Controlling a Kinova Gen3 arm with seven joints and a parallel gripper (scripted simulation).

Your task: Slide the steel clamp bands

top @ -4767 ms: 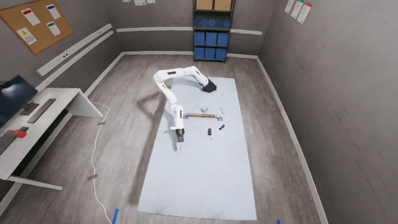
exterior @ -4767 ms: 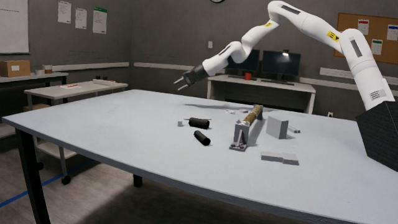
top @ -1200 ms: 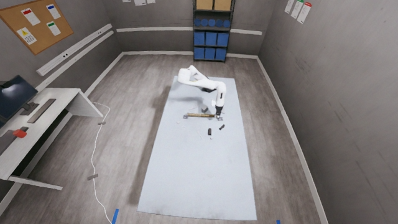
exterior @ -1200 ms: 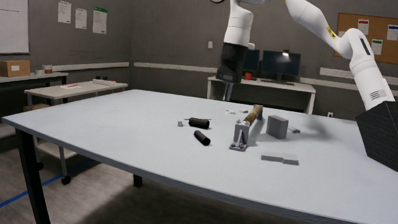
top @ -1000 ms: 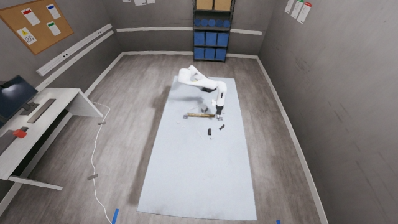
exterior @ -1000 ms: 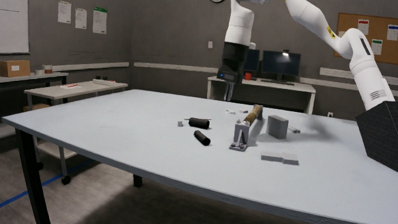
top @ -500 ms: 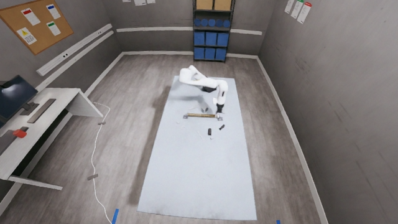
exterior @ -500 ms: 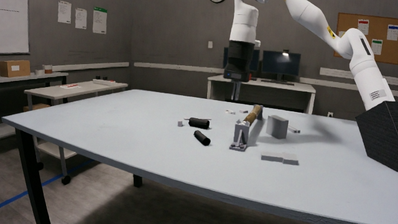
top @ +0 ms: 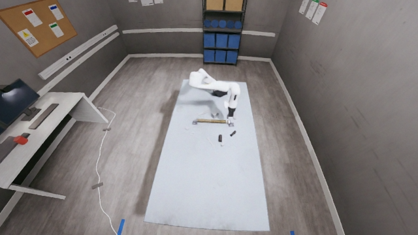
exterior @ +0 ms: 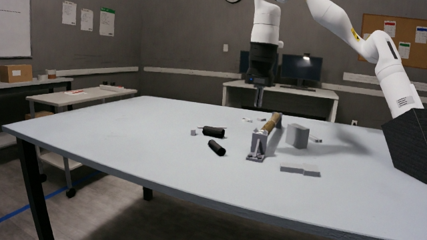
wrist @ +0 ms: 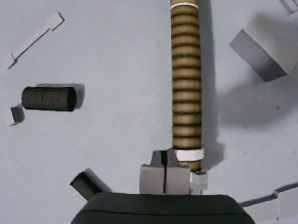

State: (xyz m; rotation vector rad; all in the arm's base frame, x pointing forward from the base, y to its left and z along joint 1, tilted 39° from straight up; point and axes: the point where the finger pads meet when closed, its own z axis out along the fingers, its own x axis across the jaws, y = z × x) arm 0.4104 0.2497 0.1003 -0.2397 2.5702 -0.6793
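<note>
My gripper is now 110 mm past the grey block, 130 mm to the left of it and 120 mm above it.
</note>
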